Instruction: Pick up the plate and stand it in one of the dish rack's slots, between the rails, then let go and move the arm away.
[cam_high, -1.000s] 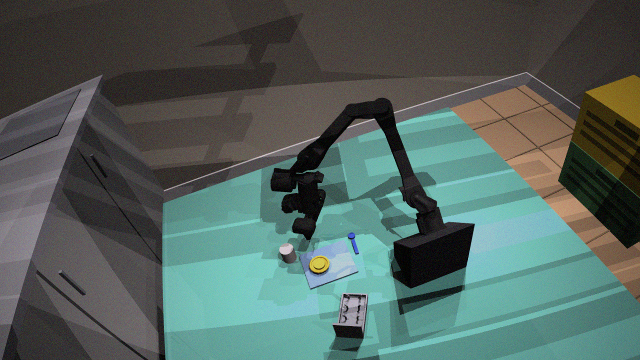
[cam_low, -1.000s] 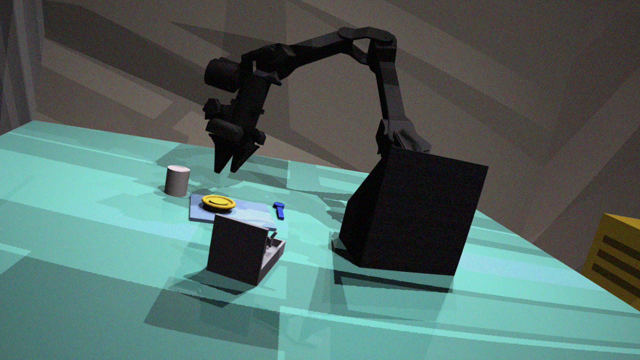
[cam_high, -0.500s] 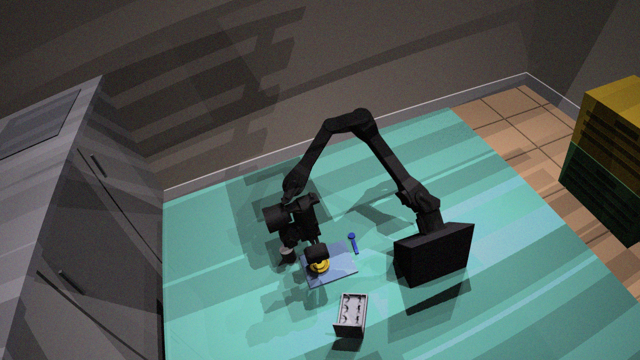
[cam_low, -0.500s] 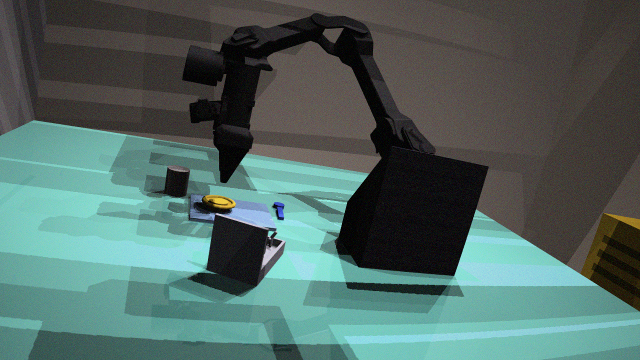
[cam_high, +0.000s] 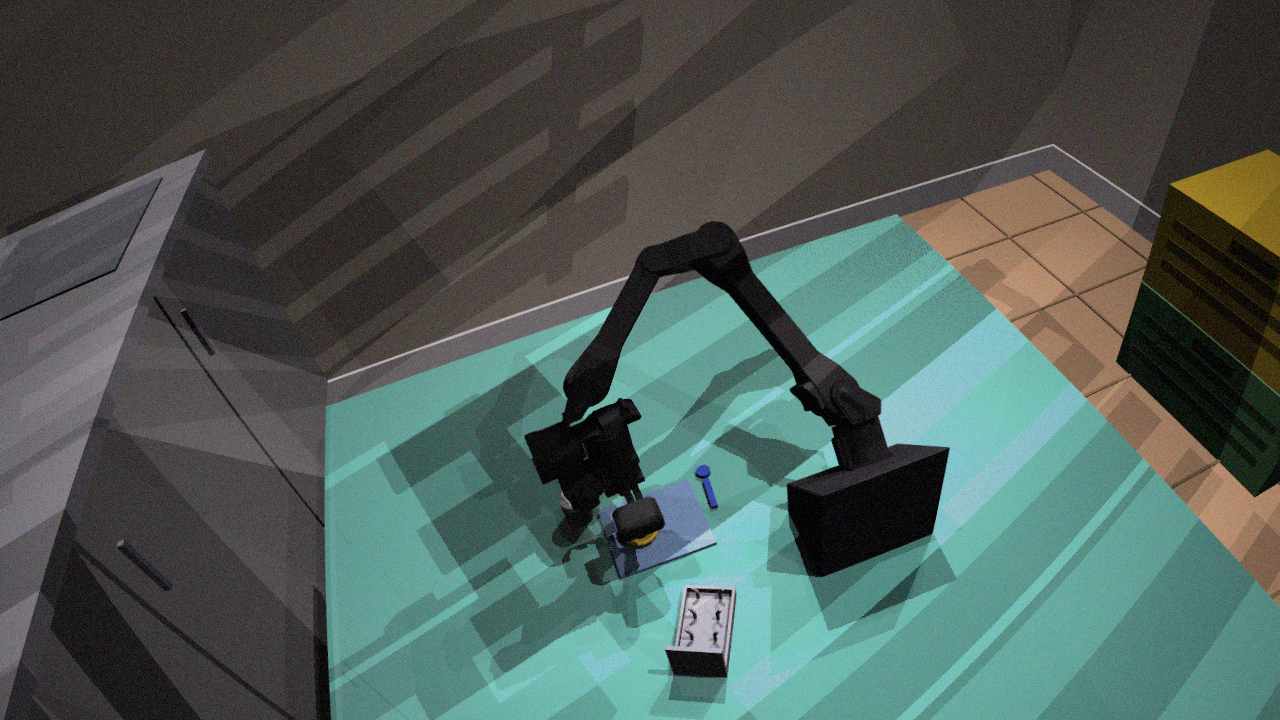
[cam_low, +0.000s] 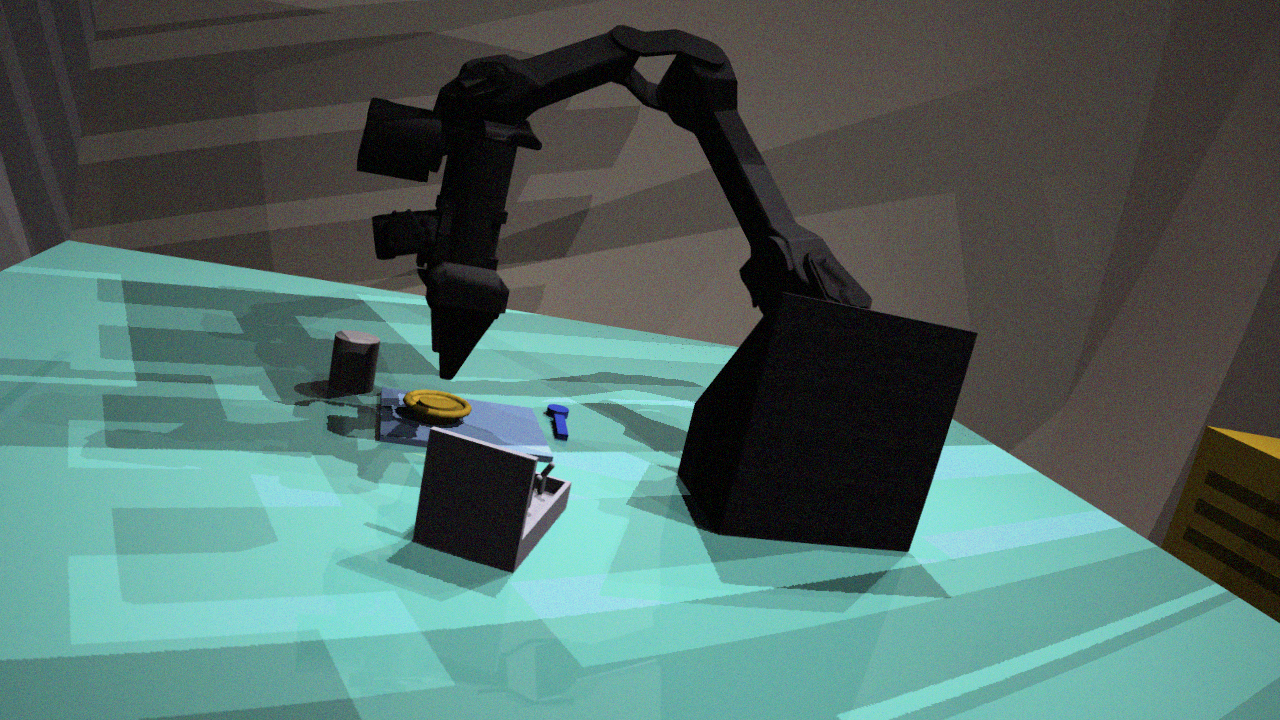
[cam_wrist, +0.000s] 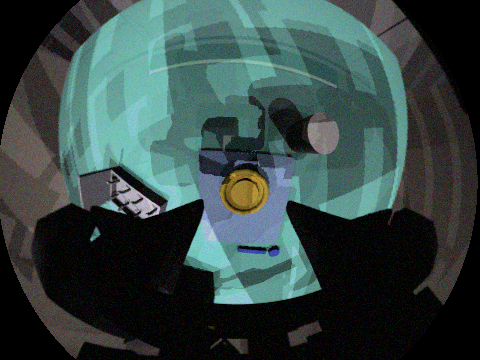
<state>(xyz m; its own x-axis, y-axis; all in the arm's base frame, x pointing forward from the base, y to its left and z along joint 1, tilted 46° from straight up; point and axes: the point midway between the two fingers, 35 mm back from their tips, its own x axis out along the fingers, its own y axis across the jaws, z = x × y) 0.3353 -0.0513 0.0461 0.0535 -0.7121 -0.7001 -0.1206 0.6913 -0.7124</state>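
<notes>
My gripper tip is 40 mm above the yellow plate. From my gripper tip the other things lie so: blue mat 30 mm behind, 10 mm to the right, 50 mm below; cup 80 mm ahead, 70 mm to the right, 30 mm below; blue spoon 120 mm behind, 60 mm to the right, 50 mm below.
</notes>
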